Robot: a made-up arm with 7 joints. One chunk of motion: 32 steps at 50 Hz.
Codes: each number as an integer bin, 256 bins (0 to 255) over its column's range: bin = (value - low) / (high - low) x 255, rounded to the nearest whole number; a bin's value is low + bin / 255 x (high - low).
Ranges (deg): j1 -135..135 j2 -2.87..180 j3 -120.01..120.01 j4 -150..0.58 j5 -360.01..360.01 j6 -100.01..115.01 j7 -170.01..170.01
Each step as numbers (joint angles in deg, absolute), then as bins.
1 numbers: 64.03 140.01 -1.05 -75.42 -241.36 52.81 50.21
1 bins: 188 199 126 126 42 181 165
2 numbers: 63.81 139.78 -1.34 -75.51 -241.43 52.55 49.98
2 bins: 188 199 126 126 42 181 165
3 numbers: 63.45 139.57 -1.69 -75.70 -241.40 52.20 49.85
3 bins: 187 199 126 126 42 181 165
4 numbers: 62.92 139.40 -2.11 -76.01 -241.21 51.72 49.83
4 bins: 187 198 125 125 42 180 165
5 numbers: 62.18 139.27 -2.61 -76.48 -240.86 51.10 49.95
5 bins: 186 198 125 125 42 179 165
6 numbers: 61.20 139.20 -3.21 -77.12 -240.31 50.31 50.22
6 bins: 185 198 124 123 42 178 165
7 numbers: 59.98 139.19 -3.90 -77.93 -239.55 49.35 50.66
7 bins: 184 198 123 122 43 177 165
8 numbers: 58.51 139.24 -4.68 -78.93 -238.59 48.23 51.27
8 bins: 183 198 123 120 43 176 166
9 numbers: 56.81 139.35 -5.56 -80.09 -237.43 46.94 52.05
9 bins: 181 198 122 118 43 174 167
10 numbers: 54.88 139.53 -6.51 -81.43 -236.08 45.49 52.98
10 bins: 179 199 121 116 44 173 167
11 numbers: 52.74 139.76 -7.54 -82.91 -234.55 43.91 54.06
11 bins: 177 199 119 114 44 171 168
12 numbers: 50.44 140.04 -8.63 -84.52 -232.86 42.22 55.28
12 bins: 175 199 118 111 45 169 169
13 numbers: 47.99 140.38 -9.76 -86.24 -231.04 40.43 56.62
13 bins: 173 200 117 108 46 167 170
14 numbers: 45.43 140.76 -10.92 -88.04 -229.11 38.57 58.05
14 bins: 170 200 116 105 46 164 171
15 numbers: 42.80 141.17 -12.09 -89.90 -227.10 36.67 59.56
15 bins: 168 201 115 102 47 162 172
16 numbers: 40.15 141.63 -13.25 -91.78 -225.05 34.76 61.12
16 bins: 165 201 113 99 48 160 173
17 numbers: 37.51 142.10 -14.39 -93.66 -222.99 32.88 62.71
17 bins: 163 202 112 95 49 158 175
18 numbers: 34.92 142.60 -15.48 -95.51 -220.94 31.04 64.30
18 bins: 160 203 111 92 49 155 176
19 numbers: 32.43 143.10 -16.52 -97.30 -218.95 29.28 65.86
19 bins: 158 204 110 89 50 153 177
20 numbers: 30.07 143.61 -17.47 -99.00 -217.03 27.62 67.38
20 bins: 156 204 109 86 51 151 178
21 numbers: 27.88 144.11 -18.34 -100.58 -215.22 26.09 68.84
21 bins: 154 205 108 84 51 150 179
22 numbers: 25.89 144.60 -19.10 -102.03 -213.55 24.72 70.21
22 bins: 152 206 107 81 52 148 180
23 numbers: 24.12 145.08 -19.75 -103.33 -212.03 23.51 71.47
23 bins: 150 206 107 79 52 146 181
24 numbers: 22.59 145.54 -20.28 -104.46 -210.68 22.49 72.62
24 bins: 149 207 106 77 53 145 182
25 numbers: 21.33 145.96 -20.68 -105.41 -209.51 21.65 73.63
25 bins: 148 208 106 76 53 144 183
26 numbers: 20.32 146.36 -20.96 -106.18 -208.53 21.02 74.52
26 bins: 147 208 105 74 54 144 183
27 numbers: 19.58 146.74 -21.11 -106.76 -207.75 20.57 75.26
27 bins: 146 209 105 73 54 143 184
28 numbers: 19.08 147.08 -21.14 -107.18 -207.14 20.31 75.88
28 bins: 146 209 105 73 54 143 184
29 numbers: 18.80 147.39 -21.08 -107.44 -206.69 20.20 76.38
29 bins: 145 210 105 72 54 143 185
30 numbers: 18.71 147.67 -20.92 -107.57 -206.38 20.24 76.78
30 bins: 145 210 105 72 54 143 185
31 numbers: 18.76 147.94 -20.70 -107.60 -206.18 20.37 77.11
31 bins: 145 210 106 72 54 143 185
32 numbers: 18.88 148.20 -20.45 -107.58 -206.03 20.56 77.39
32 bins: 145 211 106 72 55 143 186
